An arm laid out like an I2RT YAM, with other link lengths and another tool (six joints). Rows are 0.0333 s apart.
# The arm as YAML. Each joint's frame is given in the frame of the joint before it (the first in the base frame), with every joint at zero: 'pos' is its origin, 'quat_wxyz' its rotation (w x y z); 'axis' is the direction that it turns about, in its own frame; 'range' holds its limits. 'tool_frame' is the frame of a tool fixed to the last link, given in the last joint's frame.
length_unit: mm
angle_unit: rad
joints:
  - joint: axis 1
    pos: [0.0, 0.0, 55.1]
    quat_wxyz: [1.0, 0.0, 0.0, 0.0]
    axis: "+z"
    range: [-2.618, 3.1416]
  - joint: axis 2
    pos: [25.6, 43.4, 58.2]
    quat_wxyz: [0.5, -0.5, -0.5, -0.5]
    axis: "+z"
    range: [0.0, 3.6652]
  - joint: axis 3
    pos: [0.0, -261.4, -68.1]
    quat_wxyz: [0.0, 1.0, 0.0, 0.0]
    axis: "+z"
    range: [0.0, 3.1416]
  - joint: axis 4
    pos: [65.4, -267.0, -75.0]
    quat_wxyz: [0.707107, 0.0, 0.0, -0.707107]
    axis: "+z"
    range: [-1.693, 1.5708]
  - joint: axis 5
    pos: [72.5, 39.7, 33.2]
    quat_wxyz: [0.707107, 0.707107, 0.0, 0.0]
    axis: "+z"
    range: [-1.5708, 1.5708]
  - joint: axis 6
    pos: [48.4, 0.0, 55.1]
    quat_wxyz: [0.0, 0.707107, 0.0, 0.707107]
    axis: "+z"
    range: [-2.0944, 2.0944]
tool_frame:
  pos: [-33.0, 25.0, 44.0]
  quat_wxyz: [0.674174, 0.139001, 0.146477, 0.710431]
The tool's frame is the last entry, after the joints.
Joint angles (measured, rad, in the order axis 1, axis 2, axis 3, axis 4, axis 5, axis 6), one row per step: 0.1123, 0.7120, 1.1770, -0.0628, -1.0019, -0.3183; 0.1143, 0.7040, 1.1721, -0.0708, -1.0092, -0.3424; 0.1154, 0.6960, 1.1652, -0.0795, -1.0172, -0.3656; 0.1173, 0.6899, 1.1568, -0.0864, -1.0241, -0.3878; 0.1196, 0.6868, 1.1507, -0.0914, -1.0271, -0.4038; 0.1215, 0.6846, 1.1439, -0.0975, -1.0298, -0.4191; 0.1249, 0.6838, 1.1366, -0.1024, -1.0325, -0.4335; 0.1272, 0.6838, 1.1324, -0.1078, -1.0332, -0.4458; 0.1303, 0.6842, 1.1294, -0.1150, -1.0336, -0.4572; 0.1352, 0.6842, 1.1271, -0.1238, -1.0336, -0.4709
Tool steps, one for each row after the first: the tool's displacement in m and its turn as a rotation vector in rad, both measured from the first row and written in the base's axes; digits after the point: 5 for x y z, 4 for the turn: -0.00275, 0.00038, -0.00257, -0.0129, -0.0170, 0.0037; -0.00496, 0.00068, -0.00577, -0.0258, -0.0307, 0.0075; -0.00619, 0.00114, -0.00936, -0.0379, -0.0419, 0.0115; -0.00651, 0.00159, -0.01201, -0.0460, -0.0486, 0.0136; -0.00623, 0.00205, -0.01500, -0.0540, -0.0519, 0.0153; -0.00558, 0.00272, -0.01814, -0.0616, -0.0539, 0.0188; -0.00495, 0.00320, -0.02033, -0.0676, -0.0556, 0.0197; -0.00444, 0.00375, -0.02231, -0.0732, -0.0555, 0.0214; -0.00440, 0.00447, -0.02427, -0.0797, -0.0571, 0.0242
